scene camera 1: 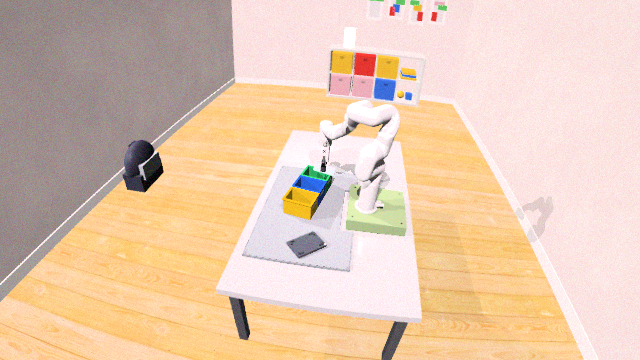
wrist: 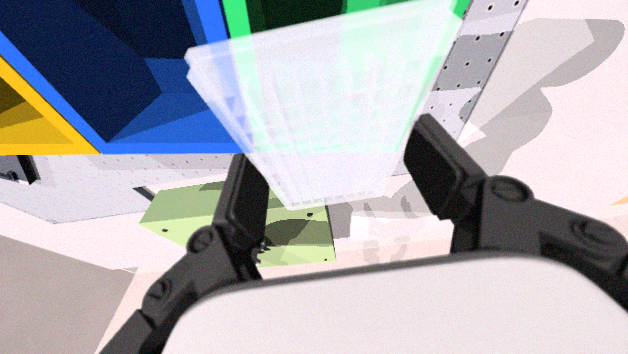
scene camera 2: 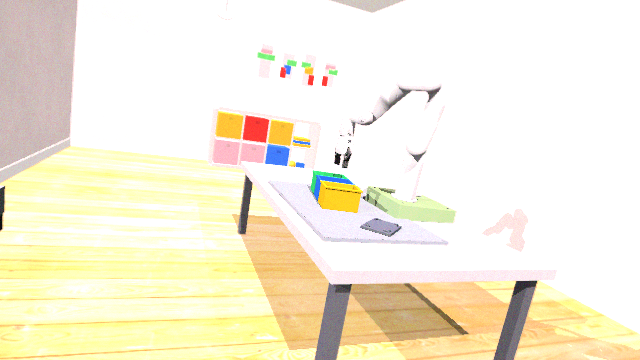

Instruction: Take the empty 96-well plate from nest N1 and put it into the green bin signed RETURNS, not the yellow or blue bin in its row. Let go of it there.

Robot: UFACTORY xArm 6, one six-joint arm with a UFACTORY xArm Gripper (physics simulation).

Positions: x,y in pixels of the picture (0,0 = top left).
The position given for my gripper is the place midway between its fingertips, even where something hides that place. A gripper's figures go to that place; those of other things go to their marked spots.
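A white 96-well plate (wrist: 323,109) is 80 mm from the lens, and my gripper (wrist: 330,155) is 100 mm from the lens.
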